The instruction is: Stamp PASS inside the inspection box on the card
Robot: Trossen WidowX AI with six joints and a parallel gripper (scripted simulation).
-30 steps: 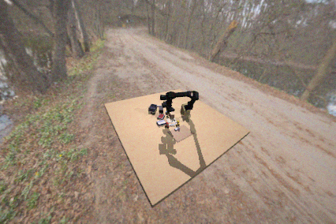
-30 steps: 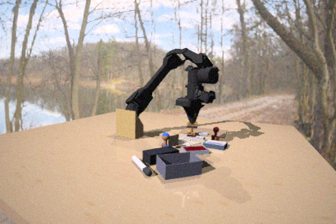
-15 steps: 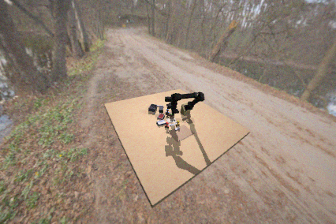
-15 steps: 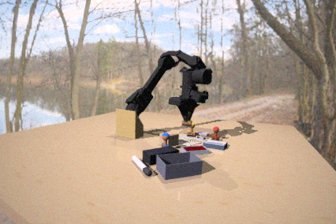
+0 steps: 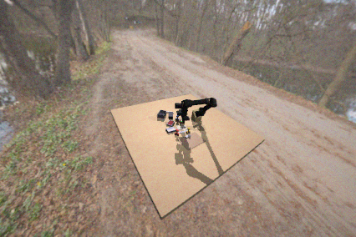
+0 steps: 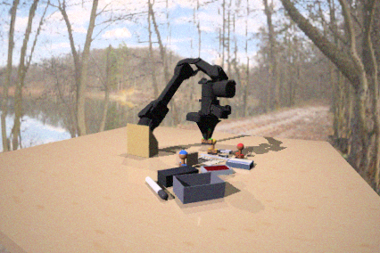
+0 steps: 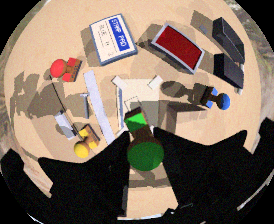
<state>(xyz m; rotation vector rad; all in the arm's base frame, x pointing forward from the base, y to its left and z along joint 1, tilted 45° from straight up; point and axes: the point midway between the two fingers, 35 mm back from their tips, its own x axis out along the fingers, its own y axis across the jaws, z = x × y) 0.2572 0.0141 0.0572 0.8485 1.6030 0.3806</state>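
Now: the yellow-knobbed stamp 100 mm to the left of my gripper tip, 60 mm below it and 10 mm behind it. From my gripper tip the other things lie so: red ink pad 120 mm to the right, 80 mm below, 80 mm ahead; then green-knobbed stamp right at my gripper tip; then red-knobbed stamp 120 mm ahead, 70 mm to the left, 60 mm below.
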